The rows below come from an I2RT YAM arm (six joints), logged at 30 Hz.
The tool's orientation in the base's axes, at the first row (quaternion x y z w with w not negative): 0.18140 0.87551 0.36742 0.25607
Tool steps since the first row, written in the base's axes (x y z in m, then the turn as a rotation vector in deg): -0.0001 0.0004 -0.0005 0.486 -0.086 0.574; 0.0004 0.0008 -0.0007 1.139 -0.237 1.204; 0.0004 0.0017 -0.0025 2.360 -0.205 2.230; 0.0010 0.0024 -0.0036 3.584 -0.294 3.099; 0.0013 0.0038 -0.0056 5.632 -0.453 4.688; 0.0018 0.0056 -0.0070 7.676 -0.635 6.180; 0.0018 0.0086 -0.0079 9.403 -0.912 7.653; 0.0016 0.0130 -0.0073 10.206 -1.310 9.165; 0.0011 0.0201 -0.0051 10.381 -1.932 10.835
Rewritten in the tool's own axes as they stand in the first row. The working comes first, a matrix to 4 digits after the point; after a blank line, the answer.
The tool's axes in the first row as the columns of a matrix, in the base's axes (used below as rounded here):
-0.8030 0.1295 0.5817
0.5058 0.6642 0.5505
-0.3151 0.7363 -0.5989

0.0004 -0.0001 0.0005 -0.615 0.428 -0.108; 0.0003 0.0001 0.0011 -1.414 0.877 -0.189; 0.0013 -0.0007 0.0027 -2.701 1.811 -0.076; 0.0015 -0.0009 0.0041 -4.003 2.551 0.067; 0.0026 -0.0014 0.0062 -6.229 3.880 0.219; 0.0036 -0.0012 0.0083 -8.432 5.123 0.414; 0.0054 0.0001 0.0105 -10.423 6.247 0.384; 0.0076 0.0035 0.0125 -11.746 7.200 -0.273; 0.0109 0.0097 0.0148 -12.727 8.039 -1.514
